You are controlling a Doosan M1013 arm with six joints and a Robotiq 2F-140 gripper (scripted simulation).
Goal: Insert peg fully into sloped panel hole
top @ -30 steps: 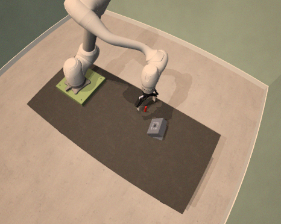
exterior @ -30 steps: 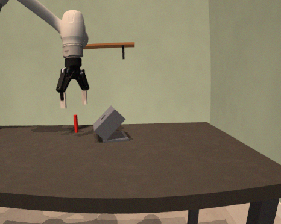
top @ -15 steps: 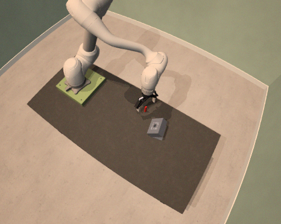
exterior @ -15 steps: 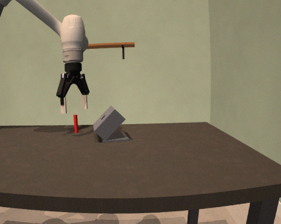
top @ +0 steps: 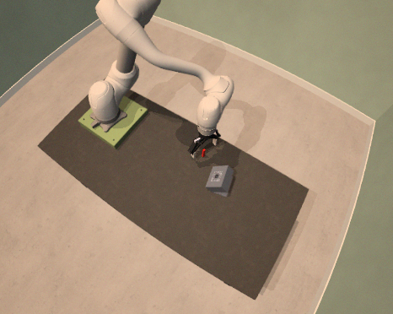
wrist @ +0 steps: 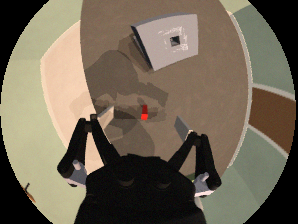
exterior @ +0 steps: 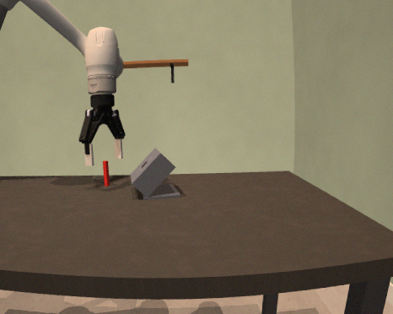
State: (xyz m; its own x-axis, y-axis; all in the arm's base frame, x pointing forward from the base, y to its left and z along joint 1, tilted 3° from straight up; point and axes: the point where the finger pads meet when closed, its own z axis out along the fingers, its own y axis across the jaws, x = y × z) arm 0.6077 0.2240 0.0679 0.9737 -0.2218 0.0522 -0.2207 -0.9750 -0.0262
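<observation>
My hand is 50 mm above the red peg.
</observation>
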